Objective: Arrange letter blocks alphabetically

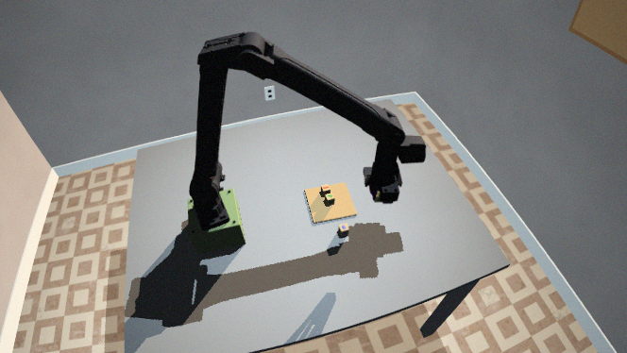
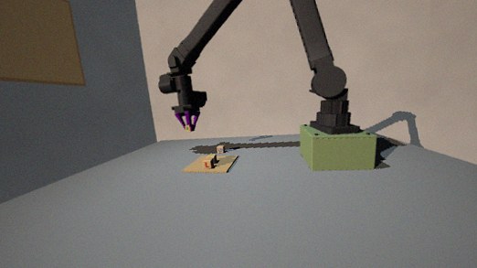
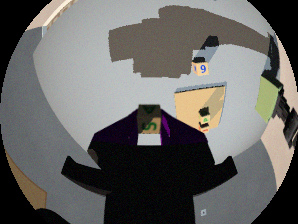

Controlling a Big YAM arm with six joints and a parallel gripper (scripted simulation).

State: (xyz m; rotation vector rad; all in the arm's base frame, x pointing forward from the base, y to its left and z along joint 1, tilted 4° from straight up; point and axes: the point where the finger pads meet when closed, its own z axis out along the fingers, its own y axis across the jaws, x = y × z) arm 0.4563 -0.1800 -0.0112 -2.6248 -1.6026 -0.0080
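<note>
Right now my hand is 90 mm past the block, 120 mm to the right of it and 90 mm above it. Also, from my hand: tan mat 90 mm behind, 120 mm to the left, 100 mm below.
</note>
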